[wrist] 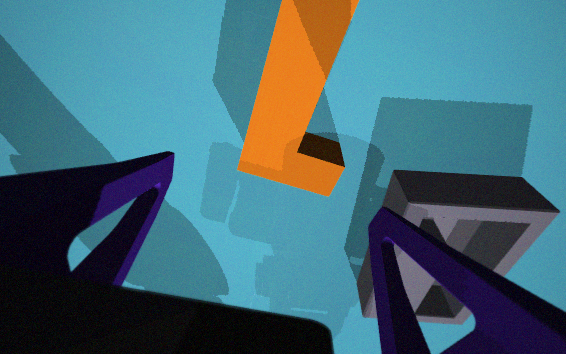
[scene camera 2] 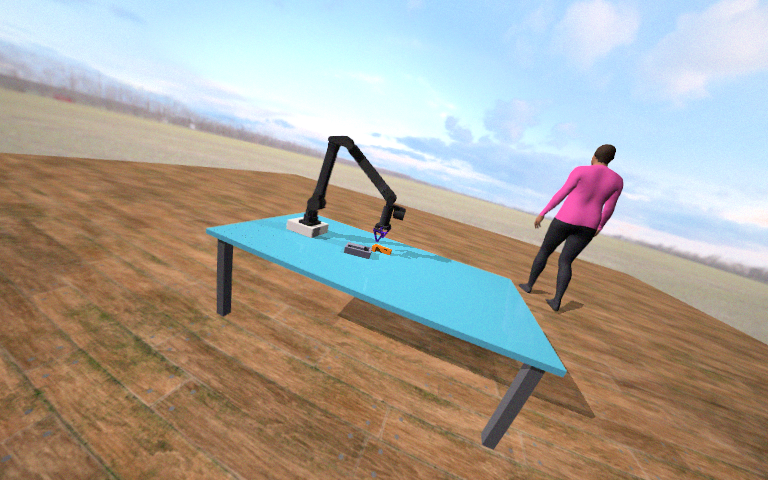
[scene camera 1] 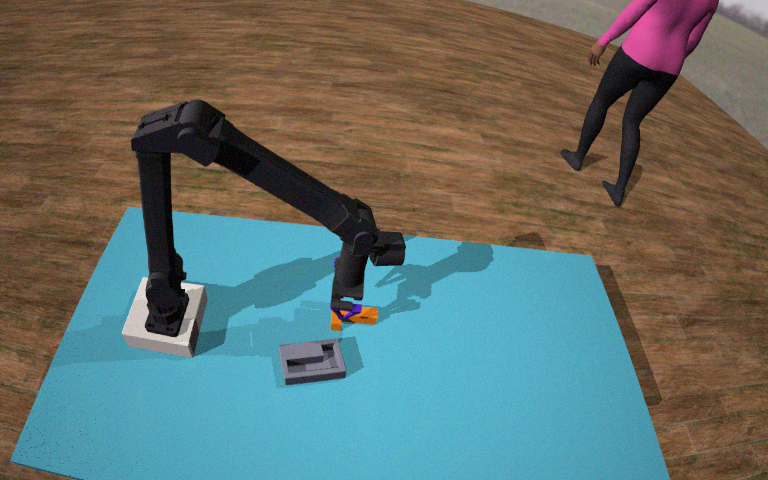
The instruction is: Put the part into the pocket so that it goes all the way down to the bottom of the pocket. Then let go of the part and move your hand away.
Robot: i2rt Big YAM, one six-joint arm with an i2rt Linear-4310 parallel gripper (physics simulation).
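Places are measured from the arm's base along level axes (x ahead, y left, z up), in millimetres.
Where they show: gripper, fingertip midpoint: [wrist: 280, 192] [scene camera 2: 379, 239] [scene camera 1: 343, 302]; arm's base, origin of the base link: [scene camera 2: 310, 223] [scene camera 1: 168, 314].
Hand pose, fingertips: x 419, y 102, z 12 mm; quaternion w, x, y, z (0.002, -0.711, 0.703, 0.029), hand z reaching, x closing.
Each offset is from my fingertips to the top centre of the thing. Level surfaces: height alone.
The orange L-shaped part @[31 mm ahead, 7 mm right, 39 mm down] [scene camera 1: 368, 316] [scene camera 2: 385, 250] [wrist: 280, 90] lies on the table, outside the block. Its short leg points toward the block's side, and its far end is cut off in the wrist view. The grey block with the pocket @[60 mm back, 144 mm right, 33 mm down] [scene camera 1: 303, 352] [scene camera 2: 356, 253] [wrist: 460, 192] lies beside it, and the recess is empty. My gripper [scene camera 1: 346, 313] [scene camera 2: 378, 237] [wrist: 280, 192] points down with purple fingers wide open and nothing between them. It hangs above the short-leg end of the part. In the wrist view the right finger covers some of the block.
The arm stands on a white base block [scene camera 1: 135, 330] [scene camera 2: 306, 228] at the left end of the blue table @[69 mm down] [scene camera 1: 481, 367] [scene camera 2: 424, 288]. A person in a pink top [scene camera 1: 662, 39] [scene camera 2: 589, 195] stands on the wooden floor beyond the table. Shadows of the arm fall across the table.
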